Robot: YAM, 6 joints.
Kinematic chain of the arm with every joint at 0, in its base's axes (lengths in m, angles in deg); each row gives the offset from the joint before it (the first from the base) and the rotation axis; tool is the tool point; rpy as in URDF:
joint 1: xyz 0 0 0.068 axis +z
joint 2: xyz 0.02 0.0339 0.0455 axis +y
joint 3: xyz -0.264 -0.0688 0 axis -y
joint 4: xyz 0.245 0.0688 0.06 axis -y
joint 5: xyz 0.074 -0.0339 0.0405 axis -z
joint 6: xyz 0.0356 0 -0.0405 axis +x
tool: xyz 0 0 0 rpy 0 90 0
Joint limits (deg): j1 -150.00..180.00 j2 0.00..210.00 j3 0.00..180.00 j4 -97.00..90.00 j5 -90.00..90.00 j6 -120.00..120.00
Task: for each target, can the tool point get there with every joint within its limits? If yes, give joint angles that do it. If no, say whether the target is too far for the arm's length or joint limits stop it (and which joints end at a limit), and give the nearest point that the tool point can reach.
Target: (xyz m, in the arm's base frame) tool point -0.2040 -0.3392 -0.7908
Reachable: no: too far | nearest point -0.1631 -0.2711 -0.3739 | short by 0.424 m
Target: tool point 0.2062 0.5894 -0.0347
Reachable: yes | joints 69.43 191.33 163.57 8.44 -23.22 73.39
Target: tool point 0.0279 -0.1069 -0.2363
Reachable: yes | joints -84.52 191.39 68.34 -22.36 -29.57 77.33
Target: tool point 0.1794 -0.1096 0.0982
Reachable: yes | joints -31.71 87.37 31.03 -24.95 -1.66 16.09
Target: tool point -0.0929 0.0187 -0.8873
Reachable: no: too far | nearest point -0.1819 0.0366 -0.3748 | short by 0.520 m
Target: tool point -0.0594 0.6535 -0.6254
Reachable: no: too far | nearest point -0.0408 0.4485 -0.3189 | short by 0.369 m
